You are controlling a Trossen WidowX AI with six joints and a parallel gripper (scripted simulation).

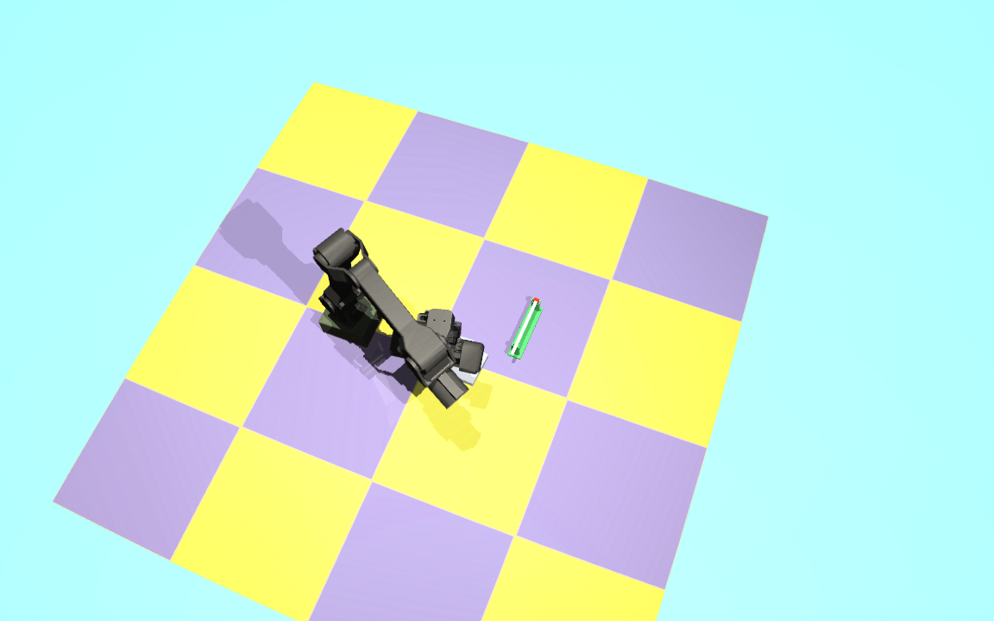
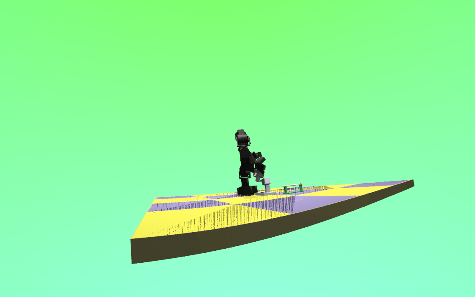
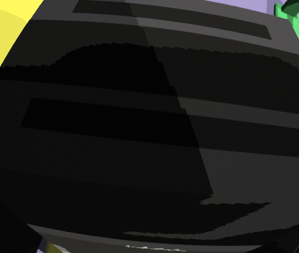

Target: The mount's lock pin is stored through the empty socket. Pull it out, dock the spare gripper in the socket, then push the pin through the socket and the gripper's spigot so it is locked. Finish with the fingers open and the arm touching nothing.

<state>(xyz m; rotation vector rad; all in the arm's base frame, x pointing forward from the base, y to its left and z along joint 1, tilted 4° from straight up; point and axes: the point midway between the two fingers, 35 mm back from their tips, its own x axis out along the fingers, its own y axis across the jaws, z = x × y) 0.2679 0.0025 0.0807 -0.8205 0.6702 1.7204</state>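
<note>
My gripper tip is 10 cm short of the green cradle, 16 cm to the right of it and 11 cm above it. Also, from my gripper tip: spare gripper 1 cm to the right, 1 cm above; socket 2 cm ahead, 2 cm to the left, 8 cm below.
</note>
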